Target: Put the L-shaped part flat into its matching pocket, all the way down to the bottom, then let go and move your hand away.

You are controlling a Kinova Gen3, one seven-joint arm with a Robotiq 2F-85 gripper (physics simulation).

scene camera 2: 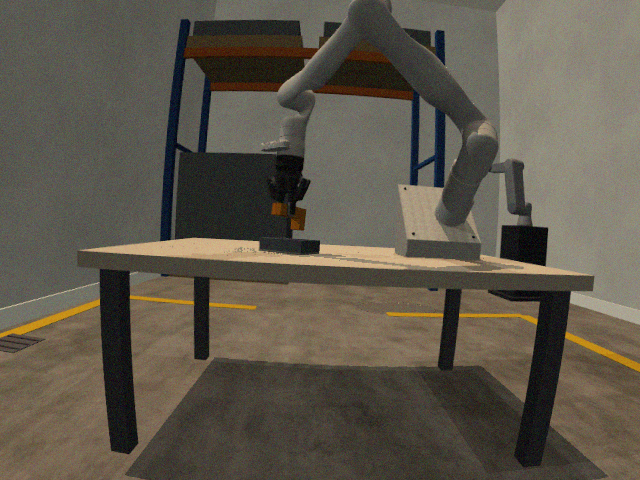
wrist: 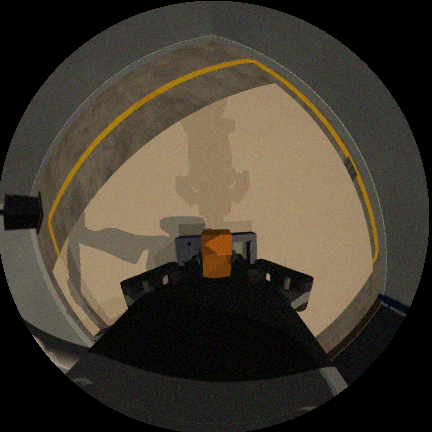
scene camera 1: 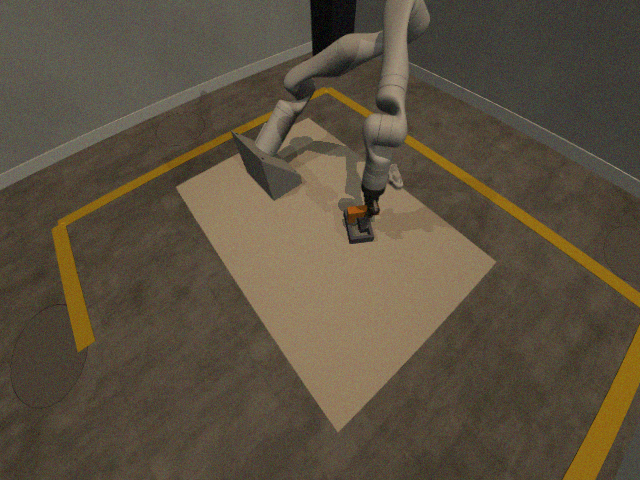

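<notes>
The orange L-shaped part is held above the dark tray that has the pocket. In the second scene view a gap shows between the part and the tray. My gripper points down and is shut on the part, which sticks out on both sides of the fingers. In the wrist view the part and the fingers hide much of the tray; an opening shows to the right of the part.
The tray stands on the wooden table. The arm's slanted grey mount stands on the same table, to the right of the tray in the second scene view. A blue and orange rack stands behind the table.
</notes>
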